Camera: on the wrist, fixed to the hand. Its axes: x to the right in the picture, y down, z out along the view.
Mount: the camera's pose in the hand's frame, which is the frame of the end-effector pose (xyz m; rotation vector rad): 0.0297 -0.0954 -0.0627 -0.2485 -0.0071 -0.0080
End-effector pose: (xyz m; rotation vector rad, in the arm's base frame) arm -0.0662 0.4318 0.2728 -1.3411 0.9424 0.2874
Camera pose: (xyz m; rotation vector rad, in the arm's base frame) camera -0.0097 0.3405 0.3217 -1.5692 0.9168 0.4133
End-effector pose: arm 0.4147 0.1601 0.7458 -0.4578 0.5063 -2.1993
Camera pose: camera 0.3059 0.2056 0.7444 -0.5992 0.7798 -2.1504
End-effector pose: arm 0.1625 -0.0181 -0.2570 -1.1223 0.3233 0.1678
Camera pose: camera 0.2077 -0.1164 -0.2101 -1.3682 0.2970 0.2089
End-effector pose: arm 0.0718 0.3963 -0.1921 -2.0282 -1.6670 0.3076
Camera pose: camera 0.0266 0.4231 -0.0865 -2.1985 -1.7927 0.1086
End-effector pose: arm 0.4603 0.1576 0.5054 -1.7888 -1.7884 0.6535
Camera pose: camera 0.4310 0.1847 0.6164 -1.9388 -1.9514 0.4502
